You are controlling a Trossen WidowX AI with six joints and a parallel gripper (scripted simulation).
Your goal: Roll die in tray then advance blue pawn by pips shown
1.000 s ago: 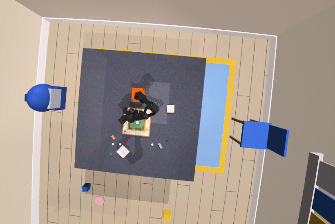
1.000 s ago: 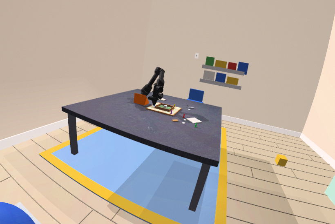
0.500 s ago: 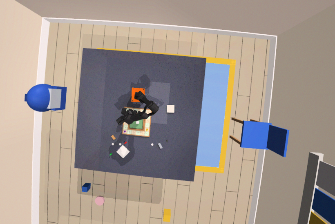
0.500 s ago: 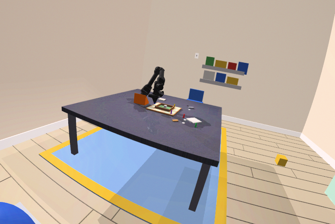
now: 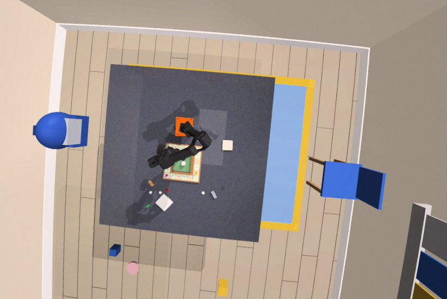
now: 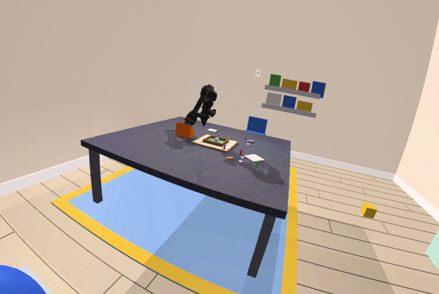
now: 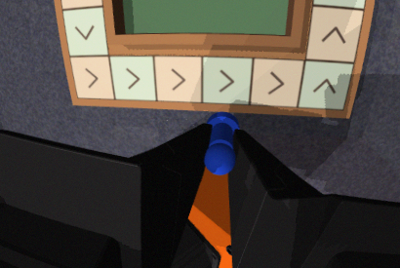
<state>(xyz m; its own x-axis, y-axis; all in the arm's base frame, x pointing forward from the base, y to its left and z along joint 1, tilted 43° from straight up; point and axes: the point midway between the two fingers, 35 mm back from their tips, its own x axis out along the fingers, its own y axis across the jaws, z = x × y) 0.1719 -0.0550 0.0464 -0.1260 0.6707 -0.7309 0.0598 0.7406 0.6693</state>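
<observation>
The green tray lies 11 cm ahead of my gripper tip, 3 cm to the left of it and 12 cm below it. Also, from my gripper tip: blue pawn: 1 cm above; then white die: 11 cm ahead, 4 cm to the left, 10 cm below; then yellow pawn: 16 cm ahead, 15 cm to the left, 10 cm below.
</observation>
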